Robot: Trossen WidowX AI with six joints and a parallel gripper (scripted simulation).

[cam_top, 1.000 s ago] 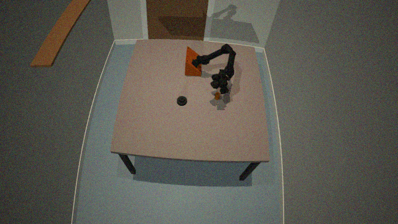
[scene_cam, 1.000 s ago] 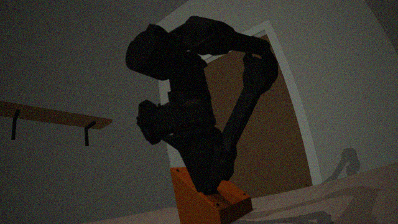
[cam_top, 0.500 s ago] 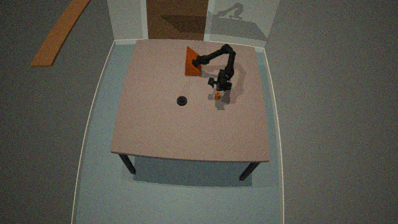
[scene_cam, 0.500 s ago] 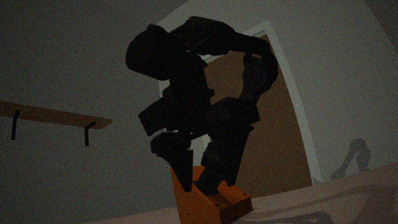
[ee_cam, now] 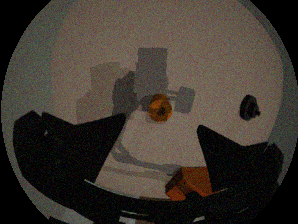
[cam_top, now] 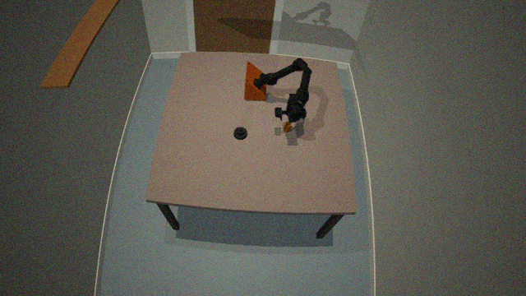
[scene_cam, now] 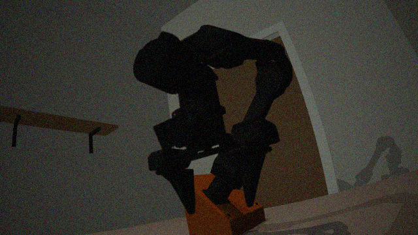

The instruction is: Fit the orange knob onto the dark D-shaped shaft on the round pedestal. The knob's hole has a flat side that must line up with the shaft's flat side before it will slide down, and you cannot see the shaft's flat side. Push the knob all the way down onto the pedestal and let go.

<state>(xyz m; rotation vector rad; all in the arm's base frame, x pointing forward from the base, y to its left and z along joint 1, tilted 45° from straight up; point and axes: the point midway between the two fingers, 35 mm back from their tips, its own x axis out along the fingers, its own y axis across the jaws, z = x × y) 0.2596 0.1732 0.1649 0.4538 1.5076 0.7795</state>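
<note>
The orange knob lies 80 mm below my gripper tip. The rest, counted from my gripper tip: dark round pedestal 290 mm to the right, 90 mm ahead, 80 mm below.
</note>
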